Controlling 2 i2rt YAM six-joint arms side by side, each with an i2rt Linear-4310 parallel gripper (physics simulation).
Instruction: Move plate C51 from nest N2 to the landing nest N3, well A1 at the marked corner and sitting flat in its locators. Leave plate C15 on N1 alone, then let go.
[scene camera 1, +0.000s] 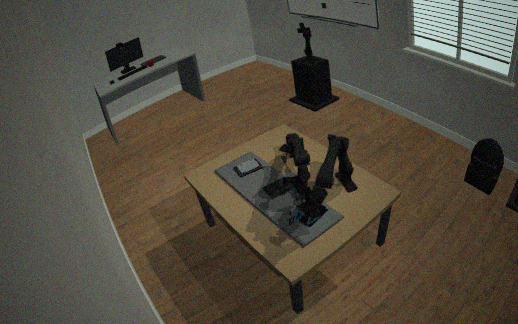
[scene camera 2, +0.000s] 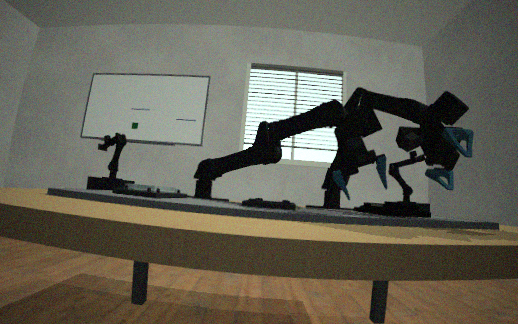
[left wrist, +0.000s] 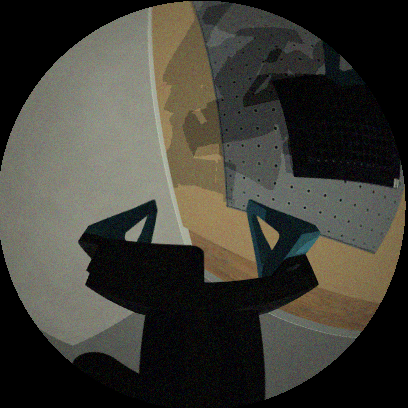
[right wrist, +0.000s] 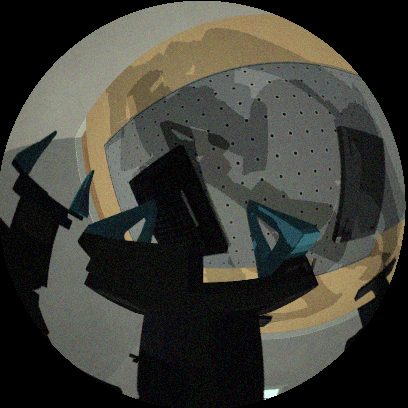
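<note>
A black plate with wells (scene camera 1: 318, 216) (left wrist: 345, 135) (right wrist: 167, 177) sits in the nest at the lower right of the board in scene camera 1. A pale plate (scene camera 1: 248, 165) (scene camera 2: 150, 188) sits in the nest at the board's far left. The dark middle nest (scene camera 2: 269, 203) (right wrist: 362, 185) looks to hold no plate. Nest and plate labels and the marked corner are unreadable. My left gripper (scene camera 2: 461, 172) (left wrist: 201, 204) (right wrist: 73, 151) is open and empty, raised above the black plate's end of the board. My right gripper (scene camera 2: 366, 194) (right wrist: 201, 204) is open and empty, lower, between the middle nest and the black plate.
The grey perforated board (scene camera 1: 235, 172) (left wrist: 255, 185) (right wrist: 295, 140) lies on the wooden table (scene camera 1: 295, 262) (scene camera 2: 200, 235). The two arms are close together, and their shadows darken the board. A desk with a monitor (scene camera 1: 124, 54) and a black pedestal (scene camera 1: 312, 80) stand away from the table.
</note>
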